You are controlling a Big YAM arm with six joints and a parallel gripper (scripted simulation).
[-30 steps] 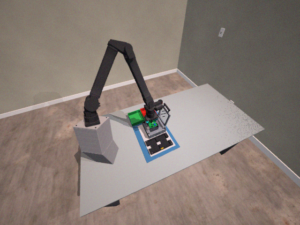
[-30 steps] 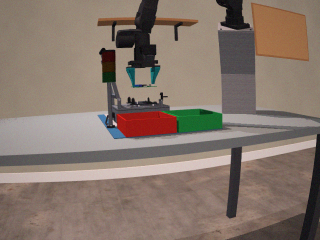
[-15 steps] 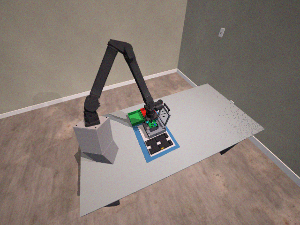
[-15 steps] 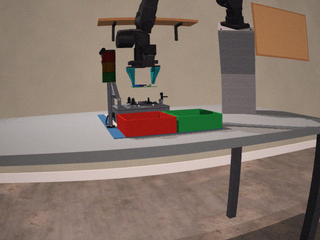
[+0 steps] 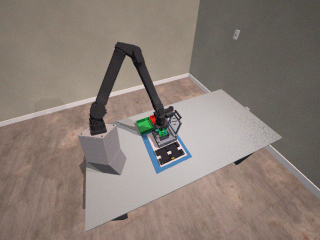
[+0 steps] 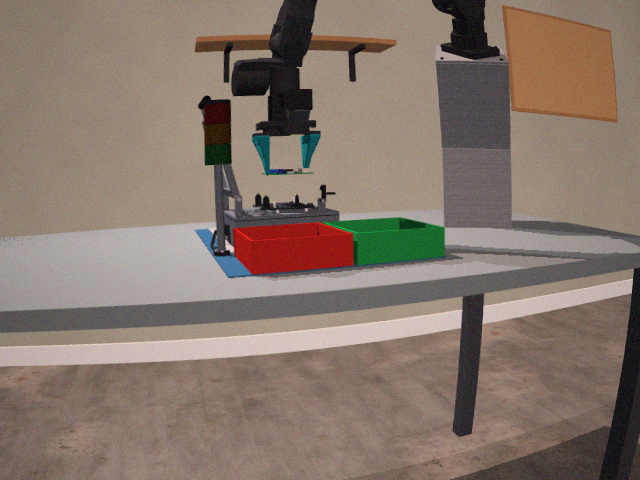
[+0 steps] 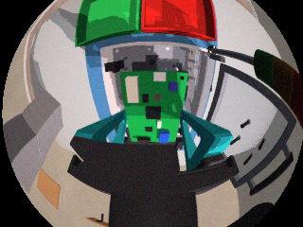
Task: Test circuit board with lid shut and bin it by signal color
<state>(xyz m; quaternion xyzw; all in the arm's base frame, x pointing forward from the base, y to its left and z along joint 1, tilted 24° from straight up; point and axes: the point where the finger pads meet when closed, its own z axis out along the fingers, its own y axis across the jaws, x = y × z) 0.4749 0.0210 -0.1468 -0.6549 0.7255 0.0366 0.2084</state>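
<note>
My gripper is now right at the green circuit board. Also, from my hand: tester lid 130 mm ahead, 10 mm to the right, 50 mm above; then tester plate 10 mm ahead, 10 mm to the left, 60 mm below; then latch hook 50 mm behind, 60 mm to the left, 40 mm below.
</note>
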